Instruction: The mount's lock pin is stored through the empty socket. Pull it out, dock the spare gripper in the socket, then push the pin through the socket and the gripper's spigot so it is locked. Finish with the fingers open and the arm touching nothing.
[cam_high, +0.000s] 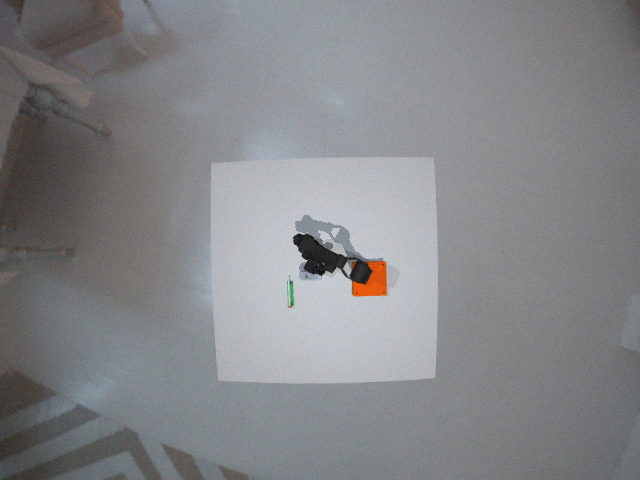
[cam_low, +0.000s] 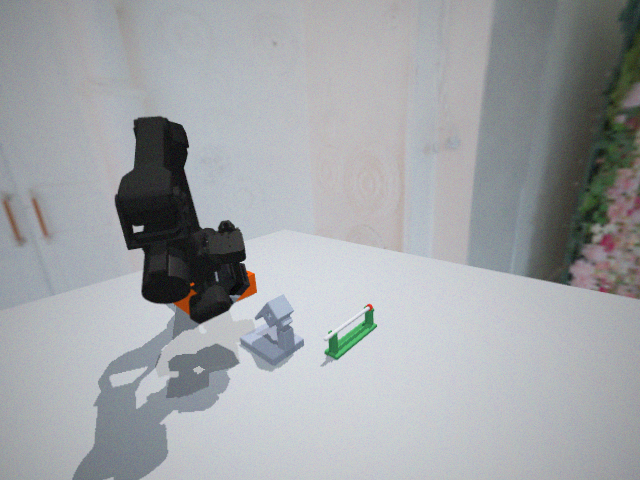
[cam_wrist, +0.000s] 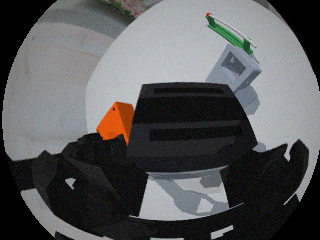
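My gripper tip is now 18 cm short of the green cradle, 17 cm to the right of it and 9 cm above it. Round my gripper tip: grey mount: 9 cm ahead, 6 cm below, 5 cm to the left; spare gripper: 1 cm to the right, 1 cm above.
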